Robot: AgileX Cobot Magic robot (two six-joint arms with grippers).
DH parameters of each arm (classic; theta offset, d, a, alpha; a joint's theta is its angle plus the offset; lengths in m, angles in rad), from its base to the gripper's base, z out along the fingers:
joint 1: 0 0.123 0 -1.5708
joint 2: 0.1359 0 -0.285 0
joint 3: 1.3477 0 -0.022 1.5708
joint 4: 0 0.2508 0 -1.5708
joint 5: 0 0 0.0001 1.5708
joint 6: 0 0.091 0 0
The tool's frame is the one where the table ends.
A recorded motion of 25 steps. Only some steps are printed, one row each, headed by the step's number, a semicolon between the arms.
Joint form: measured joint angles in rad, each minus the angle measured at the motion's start. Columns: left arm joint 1, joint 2, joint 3, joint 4, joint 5, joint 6; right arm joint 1, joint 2, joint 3, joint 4, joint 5, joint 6.
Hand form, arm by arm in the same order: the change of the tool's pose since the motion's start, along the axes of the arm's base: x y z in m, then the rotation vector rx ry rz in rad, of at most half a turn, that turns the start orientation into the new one. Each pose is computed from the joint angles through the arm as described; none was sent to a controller.
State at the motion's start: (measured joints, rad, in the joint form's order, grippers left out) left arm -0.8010 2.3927 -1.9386 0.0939 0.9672 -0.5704; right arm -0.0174 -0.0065 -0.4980 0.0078 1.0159 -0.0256
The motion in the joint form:
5: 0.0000 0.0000 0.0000 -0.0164 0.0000 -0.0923; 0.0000 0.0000 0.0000 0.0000 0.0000 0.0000
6: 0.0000 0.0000 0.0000 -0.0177 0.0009 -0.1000; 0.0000 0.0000 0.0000 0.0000 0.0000 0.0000
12: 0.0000 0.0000 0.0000 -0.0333 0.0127 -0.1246; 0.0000 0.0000 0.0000 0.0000 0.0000 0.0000
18: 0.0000 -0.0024 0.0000 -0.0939 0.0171 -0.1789; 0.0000 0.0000 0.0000 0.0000 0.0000 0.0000
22: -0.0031 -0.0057 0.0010 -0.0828 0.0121 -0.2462; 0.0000 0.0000 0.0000 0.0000 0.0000 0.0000
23: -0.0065 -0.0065 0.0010 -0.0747 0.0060 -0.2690; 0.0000 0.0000 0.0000 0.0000 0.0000 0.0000
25: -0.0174 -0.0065 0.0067 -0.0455 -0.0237 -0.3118; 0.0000 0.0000 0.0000 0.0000 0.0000 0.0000
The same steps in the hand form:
5: -0.0009 -0.0008 -0.0001 -0.0305 0.0221 0.0954; 0.0000 0.0000 0.0000 0.0000 0.0000 0.0000
6: -0.0010 -0.0008 -0.0001 -0.0322 0.0245 0.1034; 0.0000 0.0000 0.0000 0.0000 0.0000 0.0000
12: -0.0026 -0.0008 -0.0004 -0.0379 0.0458 0.1339; 0.0000 0.0000 0.0000 0.0000 0.0000 0.0000
18: -0.0062 -0.0037 0.0005 -0.0835 0.0972 0.2085; 0.0000 0.0000 0.0000 0.0000 0.0000 0.0000
22: -0.0065 -0.0044 0.0020 -0.0953 0.0938 0.2664; 0.0000 0.0000 0.0000 0.0000 0.0000 0.0000
23: -0.0069 -0.0055 0.0025 -0.1005 0.0870 0.2818; 0.0000 0.0000 0.0000 0.0000 0.0000 0.0000
25: -0.0081 -0.0091 0.0018 -0.1125 0.0581 0.2991; 0.0000 0.0000 0.0000 0.0000 0.0000 0.0000

